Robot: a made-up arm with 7 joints.
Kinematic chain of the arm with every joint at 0, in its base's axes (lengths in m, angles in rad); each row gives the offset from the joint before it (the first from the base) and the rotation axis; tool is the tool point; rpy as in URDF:
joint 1: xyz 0 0.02 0.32 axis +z
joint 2: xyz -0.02 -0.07 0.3 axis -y
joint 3: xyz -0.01 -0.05 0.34 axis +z
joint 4: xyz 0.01 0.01 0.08 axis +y
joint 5: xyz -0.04 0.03 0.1 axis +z
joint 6: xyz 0 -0.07 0.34 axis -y
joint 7: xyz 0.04 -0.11 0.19 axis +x
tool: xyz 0 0.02 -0.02 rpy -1.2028 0.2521 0.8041
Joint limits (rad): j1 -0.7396..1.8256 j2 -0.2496..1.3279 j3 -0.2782..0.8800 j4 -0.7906..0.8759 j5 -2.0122..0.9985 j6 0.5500..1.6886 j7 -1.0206..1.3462
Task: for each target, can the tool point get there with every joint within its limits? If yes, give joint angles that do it. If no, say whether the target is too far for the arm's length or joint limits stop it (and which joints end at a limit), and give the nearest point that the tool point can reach.
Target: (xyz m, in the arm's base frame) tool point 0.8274 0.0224 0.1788
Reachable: no: joint limits stop it (at a limit: joint 1, joint 2, joint 3, joint 4, joint 6, joint 7) | nearest point 0.6606 -0.4449 0.4127 | short by 0.549 m
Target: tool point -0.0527 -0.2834 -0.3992
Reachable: no: joint limits stop it (at a limit: joint 2, joint 4, joint 6, joint 7) | nearest point -0.1139 -0.6360 0.2263 | short by 0.721 m
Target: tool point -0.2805 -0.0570 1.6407
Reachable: yes | joints -0.4553 0.2344 0.5344 0.2999 -0.4616 0.6759 -0.7915
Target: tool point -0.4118 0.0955 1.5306
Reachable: yes | joints -0.1042 0.4104 0.7500 0.6322 -1.1683 1.2996 -0.6056
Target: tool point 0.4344 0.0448 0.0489
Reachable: no: joint limits stop it (at a limit: joint 1, joint 2, joint 4, joint 6, joint 7) | nearest point 0.5236 -0.5103 0.2884 | short by 0.611 m
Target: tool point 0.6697 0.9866 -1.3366
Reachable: no: too far | nearest point -0.4236 0.6012 0.2693 | short by 1.981 m
